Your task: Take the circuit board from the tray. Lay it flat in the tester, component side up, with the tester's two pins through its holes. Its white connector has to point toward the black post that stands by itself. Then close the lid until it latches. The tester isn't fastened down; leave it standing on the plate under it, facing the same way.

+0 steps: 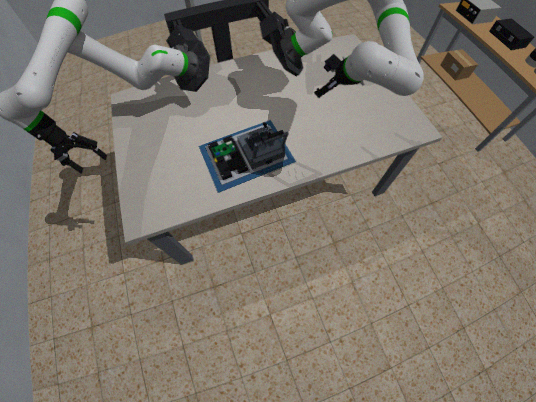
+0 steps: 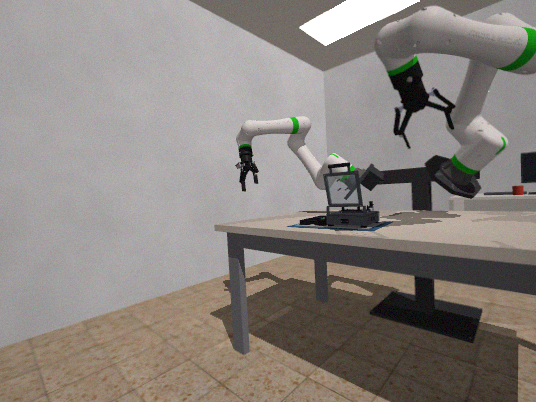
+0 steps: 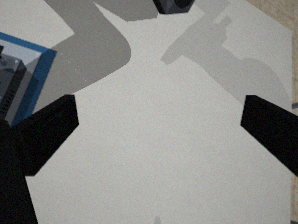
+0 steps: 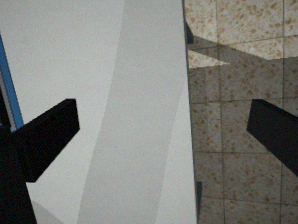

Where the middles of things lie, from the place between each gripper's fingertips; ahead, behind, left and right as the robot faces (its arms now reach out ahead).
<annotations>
I see my left gripper (image 2: 429,137) 48 cm to the left of the black tray (image 1: 237,160), 33 cm above it and 5 cm short of it. The rest, counted from my left hand: clear lid (image 2: 343,189): 29 cm to the right, 17 cm below, 14 cm ahead.
Now: the black tray 58 cm to the left of my right hand (image 1: 93,164), 20 cm below it and 4 cm behind it. From my right hand the other things lie so: clear lid: 77 cm to the left, 5 cm ahead, 3 cm below.
</annotations>
